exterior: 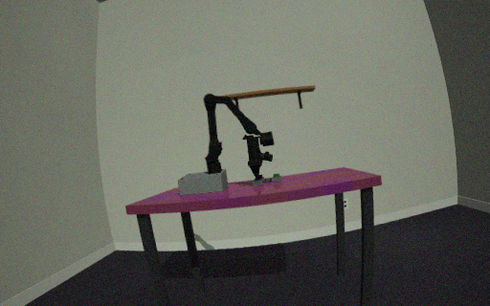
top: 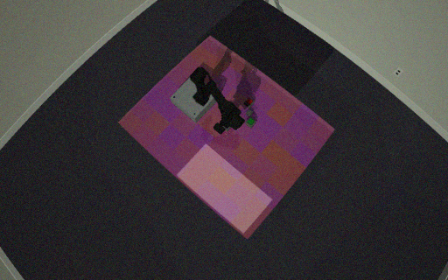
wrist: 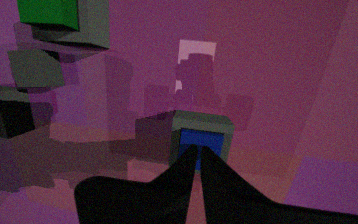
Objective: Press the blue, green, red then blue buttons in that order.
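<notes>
Now: gripper tip 10 mm above the blue button. Round my gripper tip: green button 110 mm ahead, 100 mm to the left.
</notes>
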